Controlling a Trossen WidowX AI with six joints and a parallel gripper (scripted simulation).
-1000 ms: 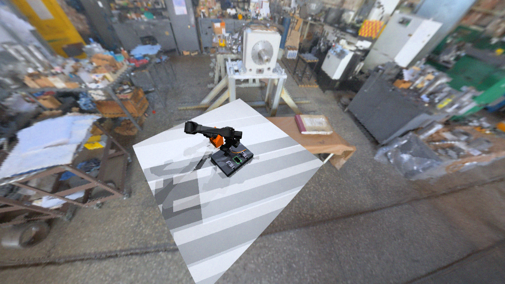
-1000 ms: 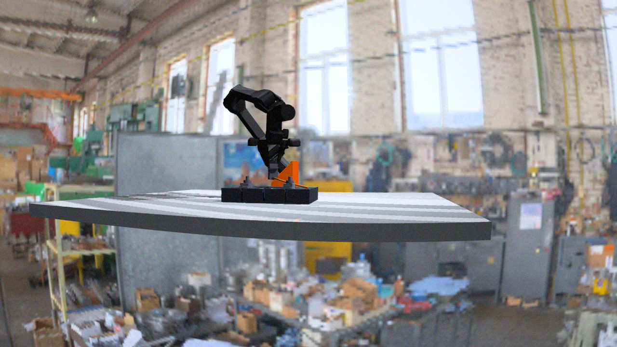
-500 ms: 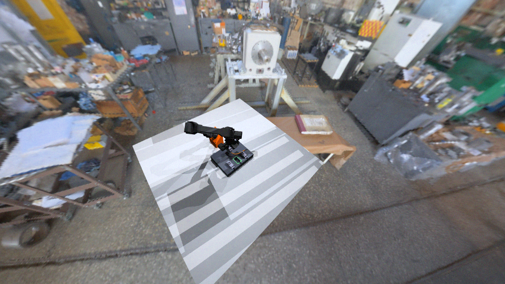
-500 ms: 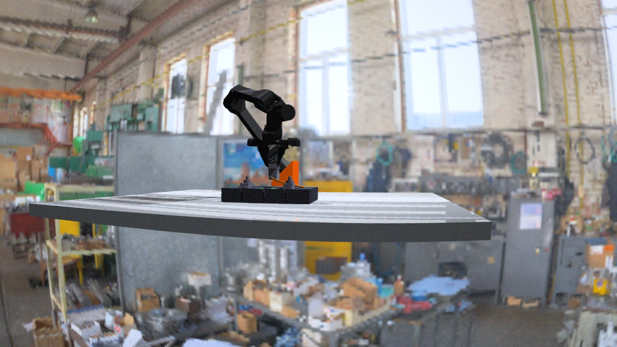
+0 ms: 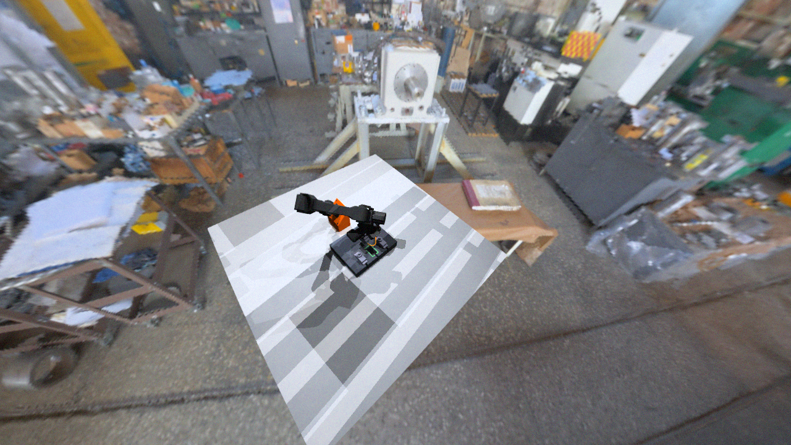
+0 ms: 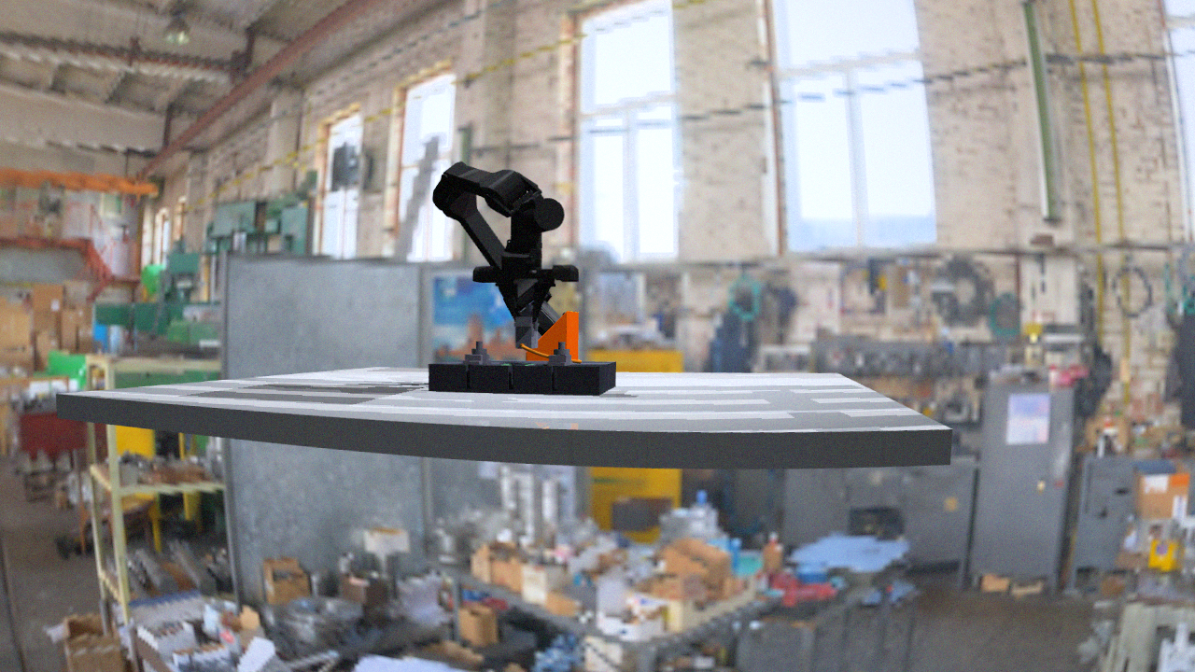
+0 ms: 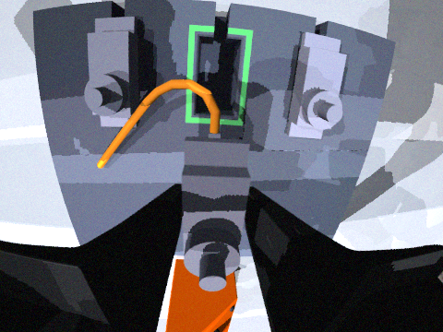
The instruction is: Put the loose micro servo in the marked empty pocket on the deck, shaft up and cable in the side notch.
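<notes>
My gripper tip is 60 mm past the dark deck and 100 mm above it.
</notes>
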